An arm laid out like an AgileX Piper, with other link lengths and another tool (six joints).
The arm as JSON. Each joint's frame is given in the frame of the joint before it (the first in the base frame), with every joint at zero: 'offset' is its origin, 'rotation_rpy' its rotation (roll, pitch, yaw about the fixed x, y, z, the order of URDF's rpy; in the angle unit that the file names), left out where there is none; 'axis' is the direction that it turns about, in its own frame. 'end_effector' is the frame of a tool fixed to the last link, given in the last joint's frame.
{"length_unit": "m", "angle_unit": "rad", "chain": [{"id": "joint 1", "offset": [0.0, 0.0, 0.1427], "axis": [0.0, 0.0, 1.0]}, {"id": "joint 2", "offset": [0.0, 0.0, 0.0], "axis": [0.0, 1.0, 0.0]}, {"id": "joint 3", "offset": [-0.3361, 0.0, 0.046], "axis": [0.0, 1.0, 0.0]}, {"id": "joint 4", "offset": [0.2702, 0.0, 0.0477], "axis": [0.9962, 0.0, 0.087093]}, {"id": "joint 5", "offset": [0.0, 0.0, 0.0], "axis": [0.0, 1.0, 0.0]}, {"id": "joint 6", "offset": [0.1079, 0.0, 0.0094], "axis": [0.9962, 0.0, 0.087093]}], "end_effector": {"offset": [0.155, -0.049, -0.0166], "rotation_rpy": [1.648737, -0.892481, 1.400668]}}
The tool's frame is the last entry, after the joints.
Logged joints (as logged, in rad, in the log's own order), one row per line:
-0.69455 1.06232 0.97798 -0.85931 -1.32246 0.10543
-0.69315 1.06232 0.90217 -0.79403 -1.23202 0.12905
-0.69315 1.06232 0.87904 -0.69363 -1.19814 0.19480
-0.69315 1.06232 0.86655 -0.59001 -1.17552 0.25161
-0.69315 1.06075 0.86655 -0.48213 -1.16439 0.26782
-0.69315 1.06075 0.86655 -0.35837 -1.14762 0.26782
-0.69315 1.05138 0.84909 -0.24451 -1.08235 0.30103
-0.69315 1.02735 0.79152 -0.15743 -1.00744 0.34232
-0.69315 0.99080 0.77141 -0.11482 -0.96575 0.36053
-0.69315 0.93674 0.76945 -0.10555 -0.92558 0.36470
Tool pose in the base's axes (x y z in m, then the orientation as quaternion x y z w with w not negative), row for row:
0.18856 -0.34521 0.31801 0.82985 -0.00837 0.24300 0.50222
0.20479 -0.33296 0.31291 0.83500 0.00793 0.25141 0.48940
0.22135 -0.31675 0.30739 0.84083 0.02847 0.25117 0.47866
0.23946 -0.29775 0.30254 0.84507 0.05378 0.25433 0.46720
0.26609 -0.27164 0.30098 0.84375 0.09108 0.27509 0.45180
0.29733 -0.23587 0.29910 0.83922 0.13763 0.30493 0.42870
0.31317 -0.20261 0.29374 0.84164 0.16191 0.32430 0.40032
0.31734 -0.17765 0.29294 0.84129 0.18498 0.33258 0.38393
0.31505 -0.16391 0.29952 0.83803 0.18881 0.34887 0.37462
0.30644 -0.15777 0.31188 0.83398 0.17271 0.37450 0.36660
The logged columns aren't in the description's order. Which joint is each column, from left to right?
Columns, left to right: joint 3, joint 2, joint 6, joint 1, joint 4, joint 5.
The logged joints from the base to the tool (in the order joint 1, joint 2, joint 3, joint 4, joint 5, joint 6), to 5 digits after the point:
-0.85931 1.06232 -0.69455 -1.32246 0.10543 0.97798
-0.79403 1.06232 -0.69315 -1.23202 0.12905 0.90217
-0.69363 1.06232 -0.69315 -1.19814 0.19480 0.87904
-0.59001 1.06232 -0.69315 -1.17552 0.25161 0.86655
-0.48213 1.06075 -0.69315 -1.16439 0.26782 0.86655
-0.35837 1.06075 -0.69315 -1.14762 0.26782 0.86655
-0.24451 1.05138 -0.69315 -1.08235 0.30103 0.84909
-0.15743 1.02735 -0.69315 -1.00744 0.34232 0.79152
-0.11482 0.99080 -0.69315 -0.96575 0.36053 0.77141
-0.10555 0.93674 -0.69315 -0.92558 0.36470 0.76945

